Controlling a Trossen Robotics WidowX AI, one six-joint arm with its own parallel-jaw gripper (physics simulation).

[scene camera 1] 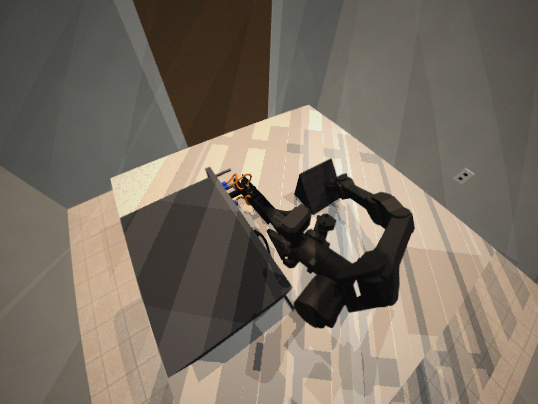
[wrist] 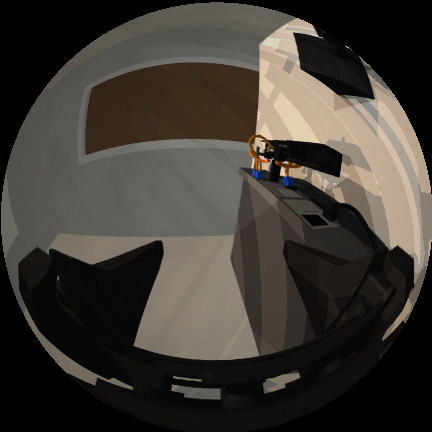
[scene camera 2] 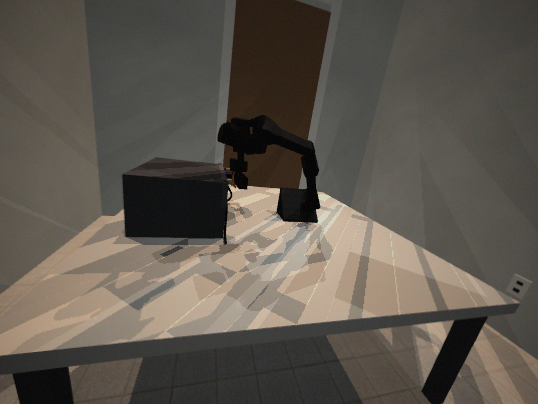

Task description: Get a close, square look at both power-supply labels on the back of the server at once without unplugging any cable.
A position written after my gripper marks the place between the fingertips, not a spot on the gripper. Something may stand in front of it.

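Note:
My gripper (scene camera 1: 265, 220) is open and holds nothing, and the wrist view shows it too (wrist: 224, 247). I can also see a black plug block (wrist: 318, 156).

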